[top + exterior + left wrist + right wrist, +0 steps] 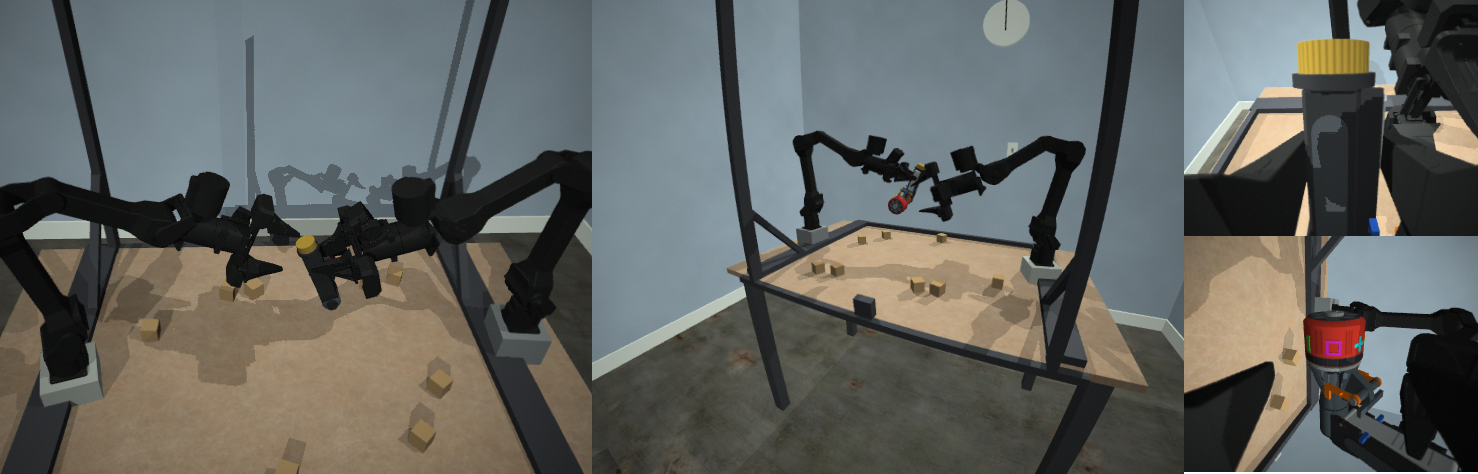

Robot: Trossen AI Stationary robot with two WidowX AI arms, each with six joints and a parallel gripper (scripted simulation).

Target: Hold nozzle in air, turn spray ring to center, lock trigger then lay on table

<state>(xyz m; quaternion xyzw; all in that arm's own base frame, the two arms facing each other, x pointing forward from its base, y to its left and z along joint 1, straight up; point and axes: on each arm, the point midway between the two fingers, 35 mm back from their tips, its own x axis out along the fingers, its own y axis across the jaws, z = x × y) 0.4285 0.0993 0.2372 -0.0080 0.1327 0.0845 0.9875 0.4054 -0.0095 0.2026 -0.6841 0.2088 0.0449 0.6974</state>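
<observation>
The red spray ring lies 90 mm to the left of my right hand and 40 mm below it.
</observation>
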